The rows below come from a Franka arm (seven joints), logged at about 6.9 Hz.
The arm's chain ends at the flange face. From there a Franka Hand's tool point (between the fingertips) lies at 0.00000 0.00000 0.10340 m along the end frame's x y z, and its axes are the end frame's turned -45 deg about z.
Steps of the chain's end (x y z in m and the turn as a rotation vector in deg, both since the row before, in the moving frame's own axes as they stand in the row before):
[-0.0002, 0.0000, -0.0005, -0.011, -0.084, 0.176]
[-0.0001, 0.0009, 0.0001, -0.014, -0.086, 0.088]
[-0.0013, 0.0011, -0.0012, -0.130, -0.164, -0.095]
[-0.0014, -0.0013, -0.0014, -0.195, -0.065, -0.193]
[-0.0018, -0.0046, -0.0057, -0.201, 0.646, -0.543]
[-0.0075, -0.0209, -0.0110, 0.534, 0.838, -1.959]
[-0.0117, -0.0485, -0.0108, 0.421, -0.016, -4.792]
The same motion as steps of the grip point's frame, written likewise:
[-0.0003, -0.0002, -0.0005, 0.052, -0.067, 0.176]
[-0.0008, 0.0005, 0.0001, 0.051, -0.071, 0.088]
[-0.0021, -0.0002, -0.0012, 0.024, -0.208, -0.095]
[-0.0004, -0.0017, -0.0014, -0.092, -0.184, -0.193]
[0.0026, -0.0034, -0.0057, -0.599, 0.315, -0.543]
[0.0112, -0.0197, -0.0110, -0.215, 0.970, -1.959]
[0.0265, -0.0431, -0.0108, 0.309, 0.286, -4.792]

